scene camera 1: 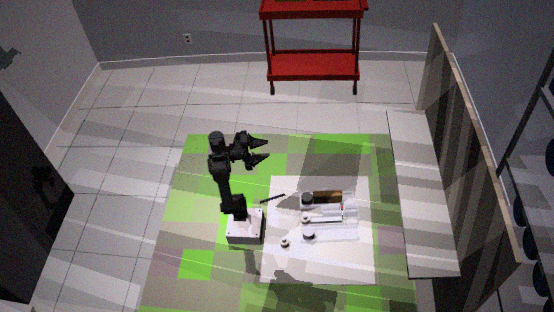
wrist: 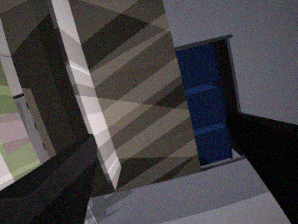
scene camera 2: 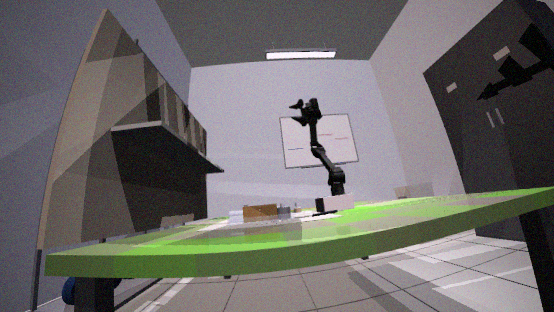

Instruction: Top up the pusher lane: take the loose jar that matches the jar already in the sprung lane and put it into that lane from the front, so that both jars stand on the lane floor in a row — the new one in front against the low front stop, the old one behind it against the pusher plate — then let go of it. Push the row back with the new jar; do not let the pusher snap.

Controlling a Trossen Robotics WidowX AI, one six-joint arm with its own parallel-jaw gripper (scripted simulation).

The same spot on a wooden panel: (wrist: pixel 131 59) is (scene camera 2: pixel 168 120).
